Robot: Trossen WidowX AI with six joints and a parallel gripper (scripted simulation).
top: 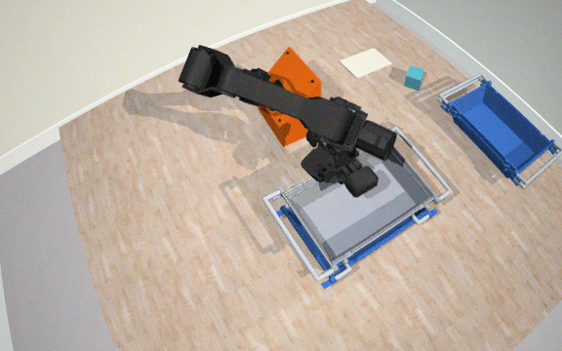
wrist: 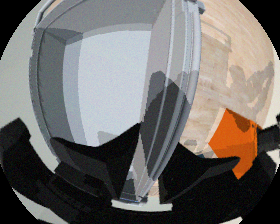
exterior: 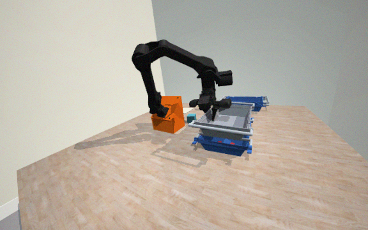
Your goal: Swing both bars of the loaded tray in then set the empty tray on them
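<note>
Right now the grey tray is 80 mm ahead of my gripper tip, 30 mm above it and 10 mm to the left of it. Also, from my gripper tip: cream sheet 410 mm behind, 330 mm to the left, 80 mm below.
</note>
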